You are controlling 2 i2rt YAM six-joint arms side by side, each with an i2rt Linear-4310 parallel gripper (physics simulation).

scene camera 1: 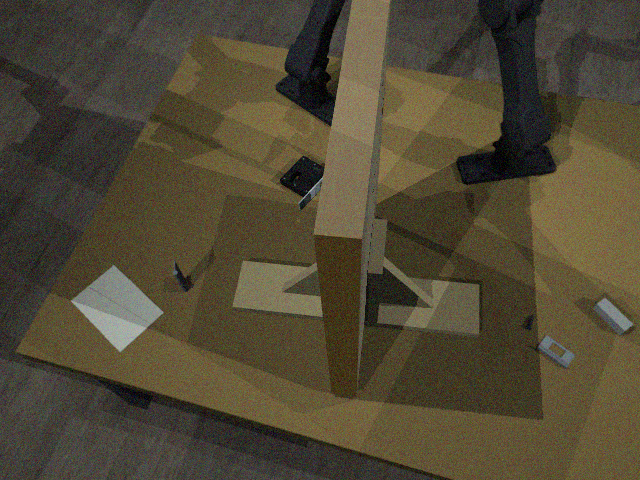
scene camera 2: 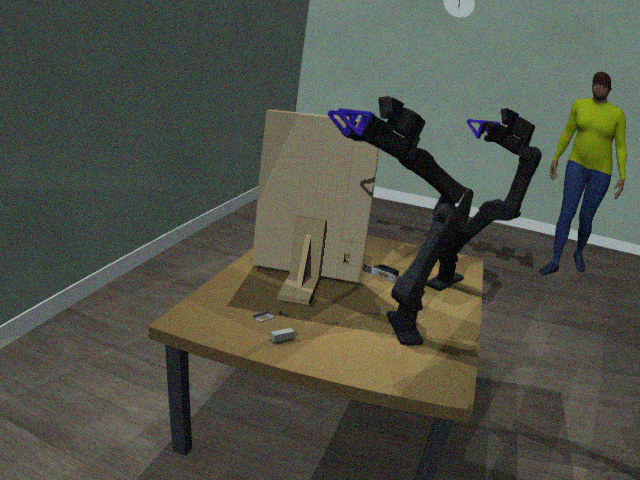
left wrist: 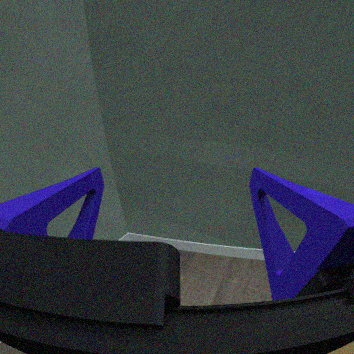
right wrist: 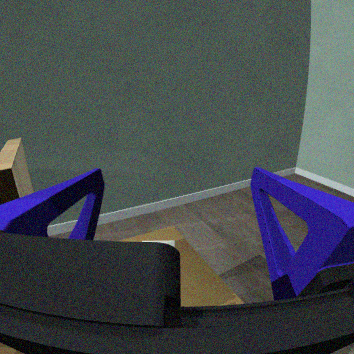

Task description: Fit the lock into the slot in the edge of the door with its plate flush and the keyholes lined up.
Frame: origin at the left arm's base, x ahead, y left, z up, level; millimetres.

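Seen in the pictures: left gripper, between the fingertips: (scene camera 2: pixel 332 111) (left wrist: pixel 176 175); right gripper, between the fingertips: (scene camera 2: pixel 473 121) (right wrist: pixel 176 175); left arm's base, origin of its link: (scene camera 1: pixel 504 166) (scene camera 2: pixel 404 328); right arm's base, origin of its link: (scene camera 1: pixel 314 100) (scene camera 2: pixel 444 281).
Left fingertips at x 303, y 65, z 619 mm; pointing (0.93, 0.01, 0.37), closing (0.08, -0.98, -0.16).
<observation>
Pixels of each thing's top centre, then the offset from my left fingertips to it.
- wooden door, centre of its top: (scene camera 1: pixel 359 83) (right wrist: pixel 8 149) (scene camera 2: pixel 324 116) dz -59, dx -39, dy -436 mm
- black case with a silver plate, centre of its top: (scene camera 1: pixel 305 173) (scene camera 2: pixel 385 267) dz -593, dx -336, dy -497 mm
- silver plate with an opening, centre of its top: (scene camera 1: pixel 557 350) (scene camera 2: pixel 264 314) dz -609, dx +115, dy -98 mm
- pale block, centre of its top: (scene camera 1: pixel 614 314) (scene camera 2: pixel 282 331) dz -597, dx +68, dy +20 mm
- small dark part, centre of its top: (scene camera 1: pixel 531 320) dz -609, dx +56, dy -125 mm
- white sheet, centre of its top: (scene camera 1: pixel 116 306) (right wrist: pixel 157 247) dz -618, dx -94, dy -898 mm
The wooden door (scene camera 1: pixel 356 134) (scene camera 2: pixel 310 165) (right wrist: pixel 21 167) stands upright on the table. A keyhole opening (scene camera 2: pixel 346 258) shows low in its face, near the arm-side edge. The slot itself does not show. The lock, a black case with a silver plate (scene camera 1: pixel 307 167) (scene camera 2: pixel 385 272), lies on the table beside that edge, partly hidden by the door in both scene views. My left gripper (scene camera 2: pixel 336 114) (left wrist: pixel 176 175) is open and empty, high by the door's upper part. My right gripper (scene camera 2: pixel 471 121) (right wrist: pixel 176 175) is open and empty, high above the table. Neither gripper shows in scene camera 1.
Wooden feet (scene camera 1: pixel 457 310) (scene camera 2: pixel 294 295) brace the door. A silver plate with an opening (scene camera 1: pixel 567 358) (scene camera 2: pixel 263 317), a pale block (scene camera 1: pixel 613 315) (scene camera 2: pixel 282 335) and a small dark part (scene camera 1: pixel 528 322) lie on one side. A white sheet (scene camera 1: pixel 116 310) and dark part (scene camera 1: pixel 181 279) lie on the other.
</observation>
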